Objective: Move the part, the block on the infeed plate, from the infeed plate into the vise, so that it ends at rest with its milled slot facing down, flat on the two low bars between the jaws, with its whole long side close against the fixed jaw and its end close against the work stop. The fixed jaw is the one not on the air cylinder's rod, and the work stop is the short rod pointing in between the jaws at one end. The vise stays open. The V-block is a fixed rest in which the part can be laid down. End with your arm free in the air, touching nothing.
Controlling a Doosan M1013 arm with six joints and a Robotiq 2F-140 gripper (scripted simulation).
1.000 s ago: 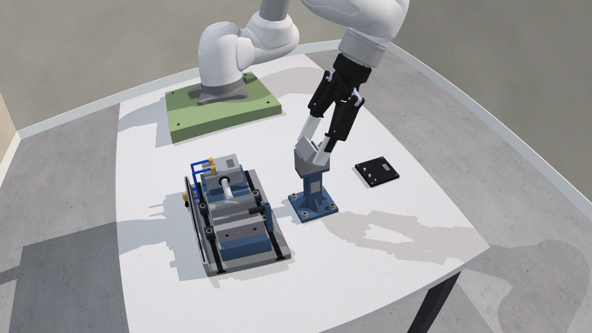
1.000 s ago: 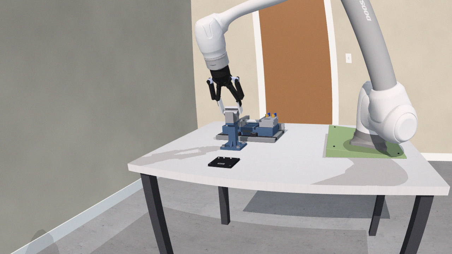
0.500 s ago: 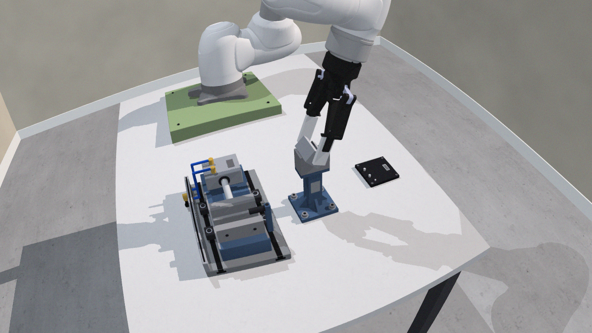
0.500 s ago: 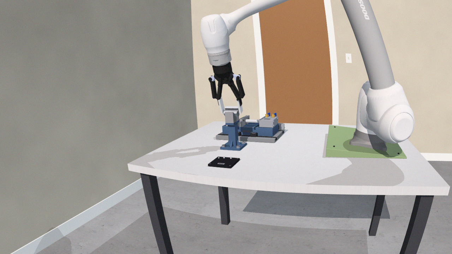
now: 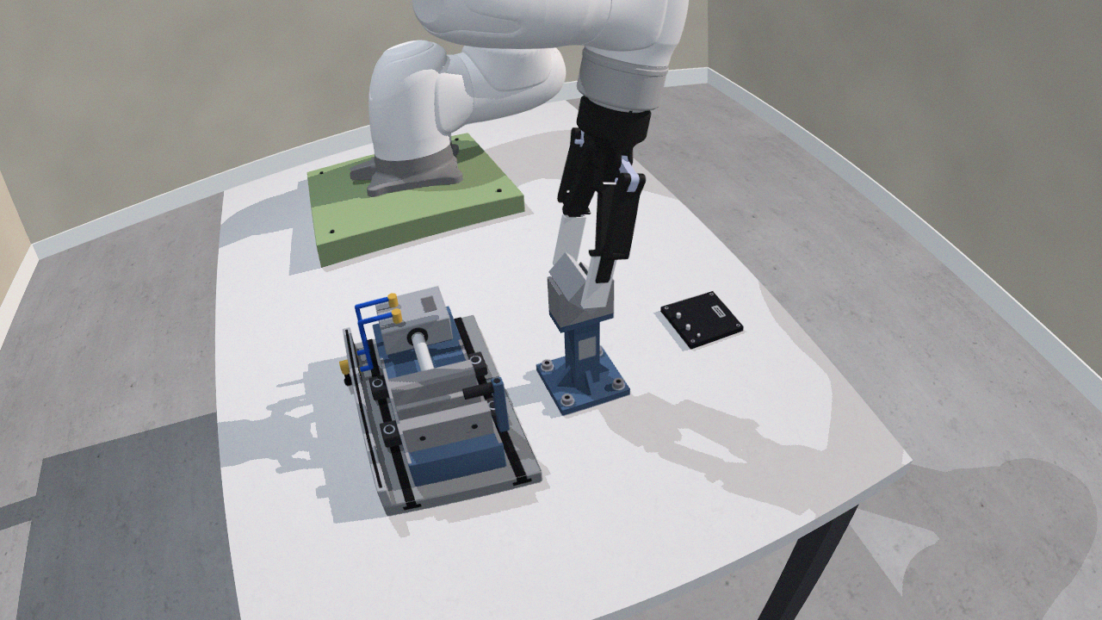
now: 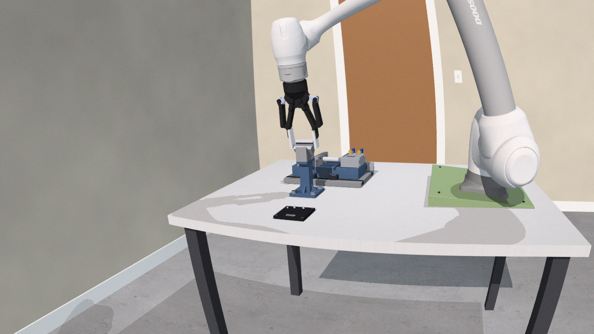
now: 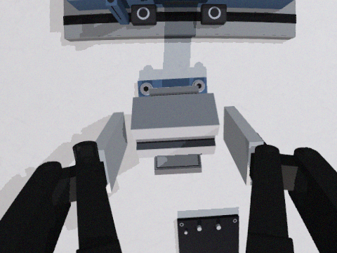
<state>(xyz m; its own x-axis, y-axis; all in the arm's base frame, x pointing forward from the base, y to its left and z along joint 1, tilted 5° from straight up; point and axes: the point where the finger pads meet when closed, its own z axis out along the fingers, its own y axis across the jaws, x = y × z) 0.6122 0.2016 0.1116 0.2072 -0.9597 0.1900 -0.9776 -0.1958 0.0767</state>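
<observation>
Now: the part 2 cm below my hand. The rest, counted from my hand: blue work stop post (8 cm ahead, 11 cm to the right, 12 cm below); blue v-block stand (12 cm below); work stop (8 cm ahead, 13 cm to the right, 9 cm below).
</observation>
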